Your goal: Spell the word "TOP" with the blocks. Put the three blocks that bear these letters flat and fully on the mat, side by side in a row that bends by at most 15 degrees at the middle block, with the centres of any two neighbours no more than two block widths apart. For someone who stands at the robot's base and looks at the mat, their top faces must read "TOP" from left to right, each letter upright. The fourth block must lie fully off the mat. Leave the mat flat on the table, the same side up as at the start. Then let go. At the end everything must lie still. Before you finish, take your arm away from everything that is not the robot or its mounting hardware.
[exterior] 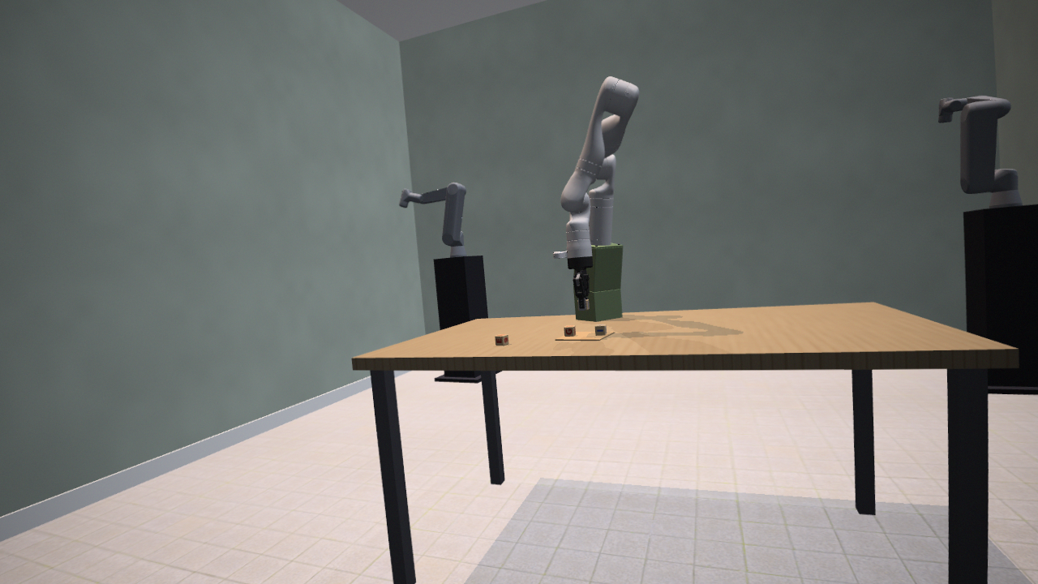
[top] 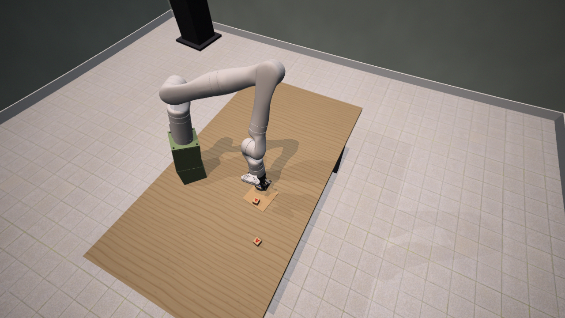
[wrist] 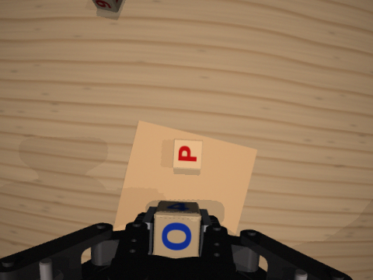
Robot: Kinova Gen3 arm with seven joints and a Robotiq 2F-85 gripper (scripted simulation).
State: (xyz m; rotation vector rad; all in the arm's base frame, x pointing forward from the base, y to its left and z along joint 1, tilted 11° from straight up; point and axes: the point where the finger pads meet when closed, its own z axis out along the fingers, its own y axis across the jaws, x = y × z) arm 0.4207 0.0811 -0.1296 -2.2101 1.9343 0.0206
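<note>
The tan mat is 10 cm below my hand.
</note>
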